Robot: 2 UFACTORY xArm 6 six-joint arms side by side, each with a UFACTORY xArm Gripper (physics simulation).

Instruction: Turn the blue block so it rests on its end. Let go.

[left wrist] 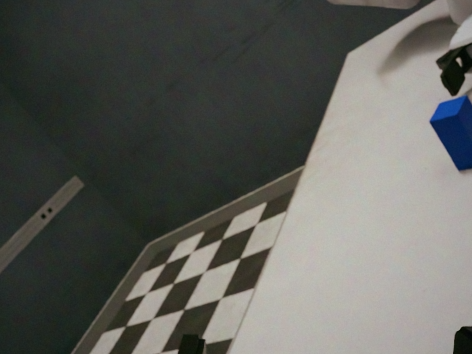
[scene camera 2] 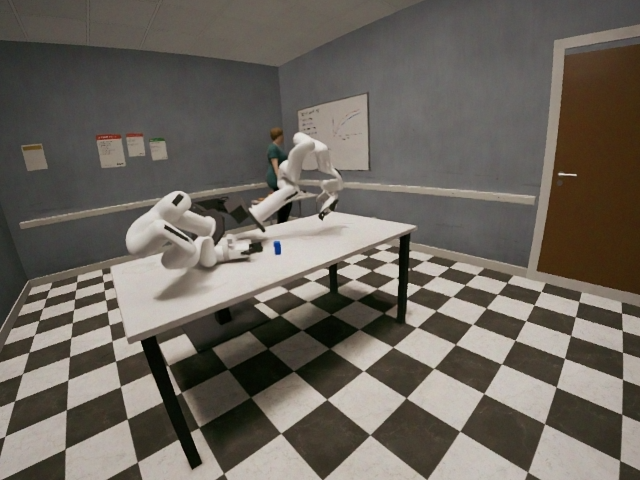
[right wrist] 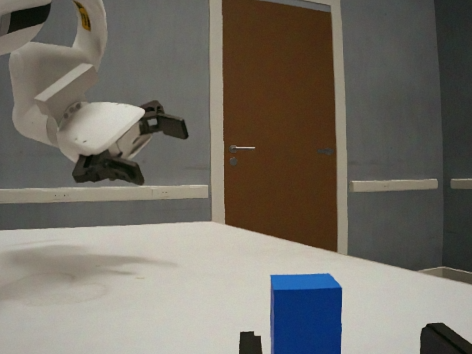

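The blue block (scene camera 2: 277,248) (left wrist: 452,132) (right wrist: 306,320) stands upright on its end on the white table (scene camera 2: 310,255) (left wrist: 360,225) (right wrist: 175,300). My right gripper (scene camera 2: 260,248) (right wrist: 345,338) is open and low over the table. In the scene view it is a little to the left of the block, with a gap between them. In the right wrist view the block rises ahead between its fingers, and its lower part is cut off. My left gripper (scene camera 2: 323,213) (left wrist: 327,342) (right wrist: 163,151) is open and empty, raised above the far part of the table, away from the block.
In the right wrist view, the left arm (right wrist: 42,85) hangs over the table at the left. A brown door (scene camera 2: 594,165) (right wrist: 279,120) is in the wall beyond the table. A person (scene camera 2: 273,162) stands behind the table near a whiteboard (scene camera 2: 356,129).
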